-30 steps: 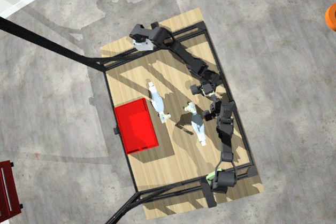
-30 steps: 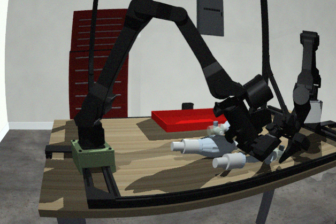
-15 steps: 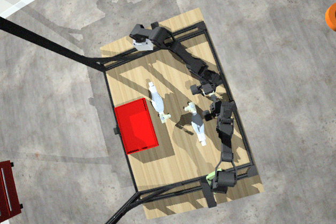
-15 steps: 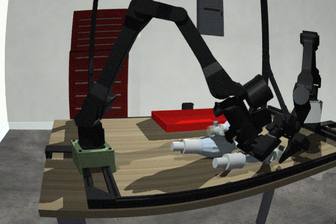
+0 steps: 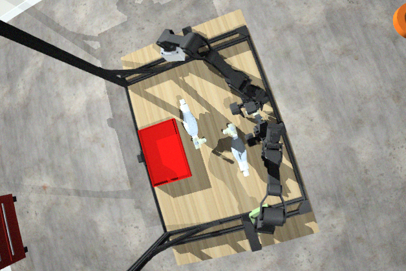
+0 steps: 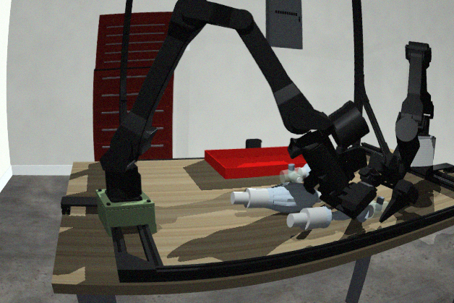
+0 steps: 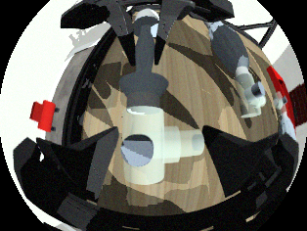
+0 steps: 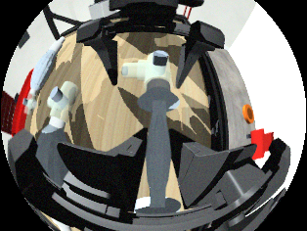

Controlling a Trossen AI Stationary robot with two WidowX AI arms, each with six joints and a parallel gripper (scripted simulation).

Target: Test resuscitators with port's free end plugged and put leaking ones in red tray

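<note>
My right hand is 510 mm past the red tray, 130 mm to the right of it and 40 mm above it.
</note>
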